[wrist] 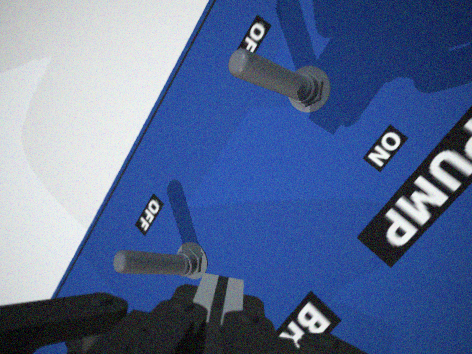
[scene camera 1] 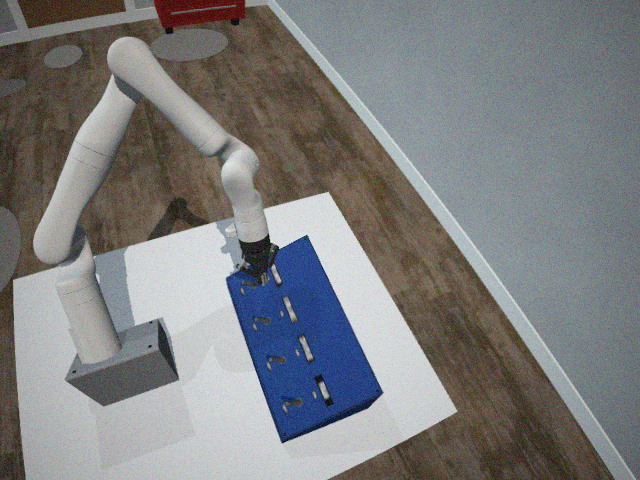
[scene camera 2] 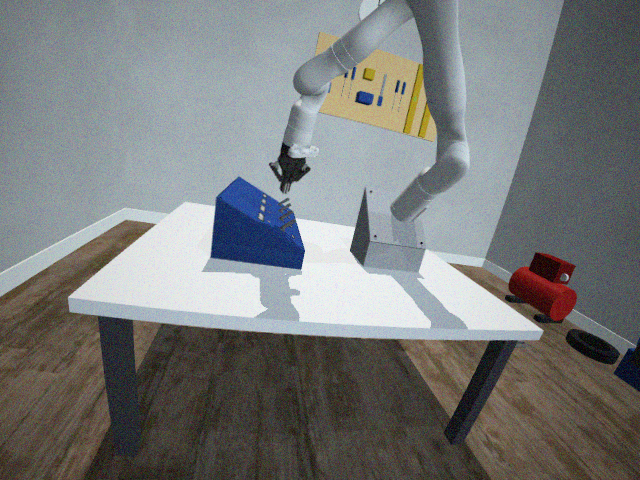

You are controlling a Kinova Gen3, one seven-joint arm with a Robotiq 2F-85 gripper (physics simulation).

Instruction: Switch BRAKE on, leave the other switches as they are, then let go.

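Seen in the pictures: gripper, fingertip midpoint: (wrist: 218, 305) (scene camera 1: 263, 283) (scene camera 2: 283, 192); arm's base at its link origin: (scene camera 1: 103, 353) (scene camera 2: 401, 211).
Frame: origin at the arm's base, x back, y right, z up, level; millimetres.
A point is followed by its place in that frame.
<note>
The blue switch panel (scene camera 1: 330, 320) {x -569, y 51, z -36 mm} (scene camera 2: 248, 232) {x -501, y -217, z -103 mm} has a row of grey levers. In the wrist view the BRAKE lever (wrist: 152, 263) {x -399, y -26, z -74 mm} leans toward its OFF label (wrist: 149, 214) {x -381, y -21, z -117 mm}. The BRAKE name label (wrist: 312, 317) {x -481, y -56, z -72 mm} is partly covered by my gripper, and BRAKE's ON label does not show. The PUMP lever (wrist: 267, 75) {x -392, y -142, z -71 mm} also leans toward its OFF side. My gripper (scene camera 1: 264, 279) {x -424, y -86, z 1 mm} (scene camera 2: 285, 189) {x -424, y -86, z 1 mm} (wrist: 218, 305) {x -424, y -86, z 1 mm} is shut and empty, fingertips together. In the wrist view its tips show beside the BRAKE lever's root, on the side away from OFF; in scene camera 2 they show above the levers.
In scene camera 1 more levers (scene camera 1: 276, 359) {x -406, y 100, z -73 mm} (scene camera 1: 292, 402) {x -411, y 219, z -72 mm} run along the panel toward the near end, their labels too small to read. The grey robot base (scene camera 1: 126, 372) {x -46, y 55, z -13 mm} (scene camera 2: 395, 253) {x -23, y -96, z -132 mm} stands beside the panel on the white table (scene camera 1: 413, 403) {x -751, y 311, z -192 mm} (scene camera 2: 180, 304) {x -593, y -471, z -192 mm}.
</note>
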